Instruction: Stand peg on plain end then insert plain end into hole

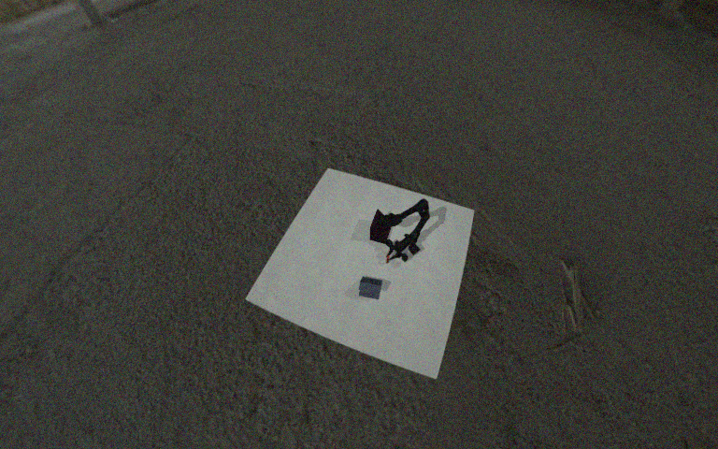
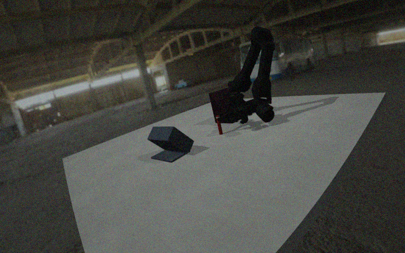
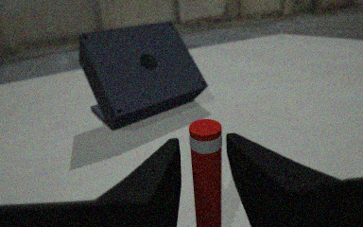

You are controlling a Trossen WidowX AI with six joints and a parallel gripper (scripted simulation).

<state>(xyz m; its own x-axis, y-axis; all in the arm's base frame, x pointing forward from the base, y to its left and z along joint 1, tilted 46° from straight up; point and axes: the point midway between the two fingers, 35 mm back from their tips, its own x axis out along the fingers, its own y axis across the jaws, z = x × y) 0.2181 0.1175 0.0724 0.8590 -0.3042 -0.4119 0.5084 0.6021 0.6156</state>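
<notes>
Right now my gripper tip is 1 cm above the red peg. The rest, counted from my gripper tip: dark sloped panel: 21 cm ahead, 5 cm to the right, 1 cm below; flat foot plate: 23 cm ahead, 7 cm below, 5 cm to the right.
</notes>
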